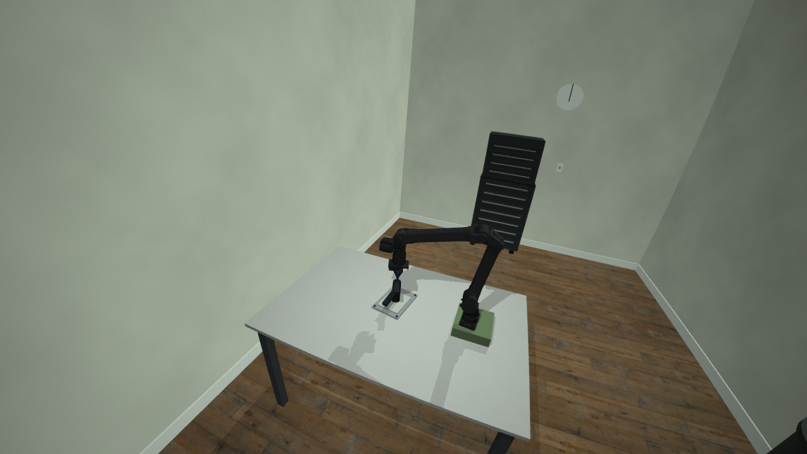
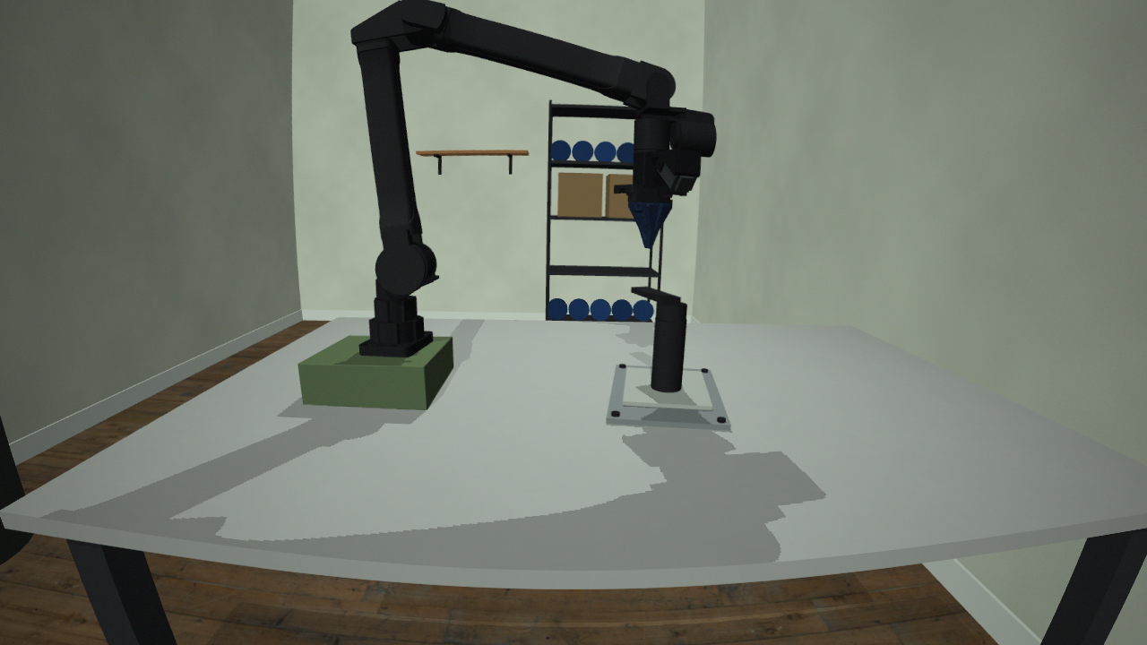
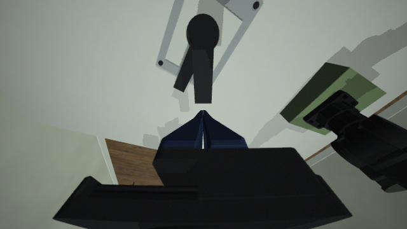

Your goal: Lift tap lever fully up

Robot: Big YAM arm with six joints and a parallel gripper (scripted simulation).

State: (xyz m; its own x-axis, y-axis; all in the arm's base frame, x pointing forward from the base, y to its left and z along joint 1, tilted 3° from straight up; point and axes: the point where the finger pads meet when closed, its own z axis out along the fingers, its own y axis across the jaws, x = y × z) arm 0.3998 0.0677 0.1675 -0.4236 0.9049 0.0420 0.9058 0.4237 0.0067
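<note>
Right now my hand is 80 mm above the black lever, 30 mm to the left of it and 10 mm short of it. Also, from my hand: tap: 130 mm below, 50 mm to the right, 30 mm ahead.
</note>
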